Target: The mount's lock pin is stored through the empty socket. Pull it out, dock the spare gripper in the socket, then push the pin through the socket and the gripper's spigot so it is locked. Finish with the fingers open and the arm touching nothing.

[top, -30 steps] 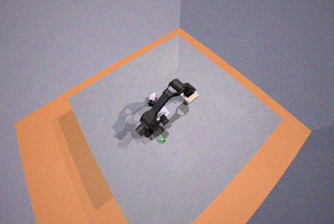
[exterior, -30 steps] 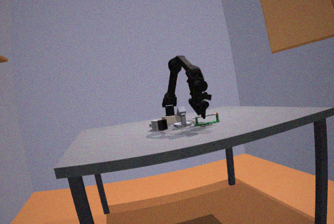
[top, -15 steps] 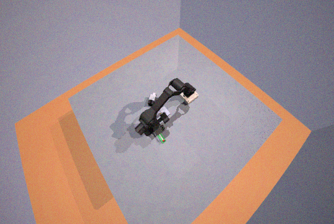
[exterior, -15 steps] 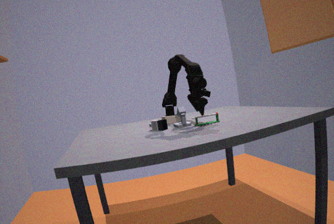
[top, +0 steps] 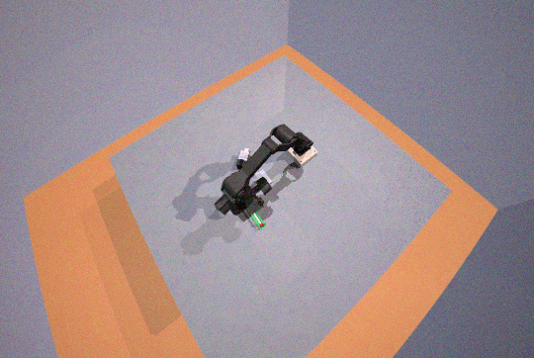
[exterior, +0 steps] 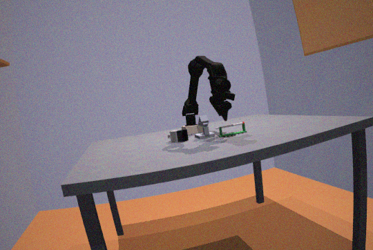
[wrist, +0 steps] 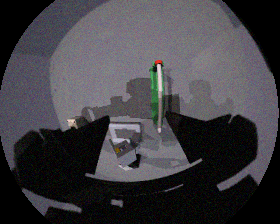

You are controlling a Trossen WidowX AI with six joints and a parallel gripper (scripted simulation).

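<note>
My gripper tip is now 9 cm past the spare gripper, 23 cm to the left of it and 6 cm above it. From my gripper tip the other things lie so: green bar-shaped rack 4 cm ahead, 3 cm to the left, 6 cm below; grey socket mount 5 cm behind, 9 cm to the right, 3 cm below.
</note>
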